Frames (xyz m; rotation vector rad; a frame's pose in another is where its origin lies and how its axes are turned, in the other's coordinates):
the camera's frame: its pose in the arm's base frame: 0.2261 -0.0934 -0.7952 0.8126 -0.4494 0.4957
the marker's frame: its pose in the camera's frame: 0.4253 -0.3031 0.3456 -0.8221 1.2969 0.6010
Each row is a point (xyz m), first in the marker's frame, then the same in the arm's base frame.
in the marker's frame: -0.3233 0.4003 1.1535
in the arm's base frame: 0.1740 0.0896 0.5122
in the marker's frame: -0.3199 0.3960 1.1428
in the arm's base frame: 0.1793 0.0849 0.5025
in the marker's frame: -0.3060 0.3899 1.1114
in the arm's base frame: 0.1904 0.0760 0.4707
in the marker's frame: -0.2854 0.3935 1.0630
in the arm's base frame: 0.1950 0.0655 0.4192
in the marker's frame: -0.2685 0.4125 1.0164
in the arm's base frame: 0.1839 0.0578 0.3679
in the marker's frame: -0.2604 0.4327 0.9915
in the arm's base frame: 0.1683 0.0560 0.3387
